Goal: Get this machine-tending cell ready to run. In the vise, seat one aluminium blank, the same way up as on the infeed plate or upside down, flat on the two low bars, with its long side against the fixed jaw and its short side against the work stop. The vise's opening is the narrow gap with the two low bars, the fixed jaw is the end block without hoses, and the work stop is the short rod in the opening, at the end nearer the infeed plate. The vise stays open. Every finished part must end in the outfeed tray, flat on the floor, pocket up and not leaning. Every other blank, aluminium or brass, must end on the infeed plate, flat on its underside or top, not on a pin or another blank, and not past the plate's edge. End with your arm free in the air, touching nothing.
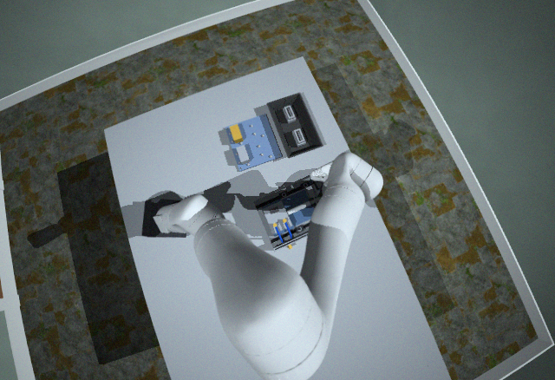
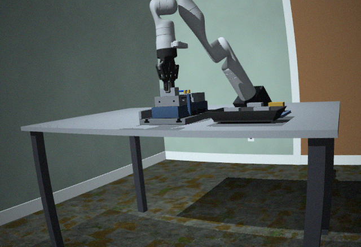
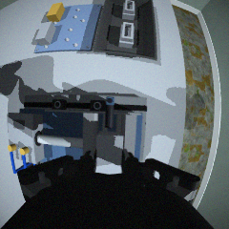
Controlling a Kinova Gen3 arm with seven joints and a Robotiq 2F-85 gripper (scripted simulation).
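My gripper is now 70 mm past the vise, 20 mm to the right of it and 90 mm above it. From my hand the other things lie so: brass blank 90 mm behind, 390 mm to the left, 100 mm below.
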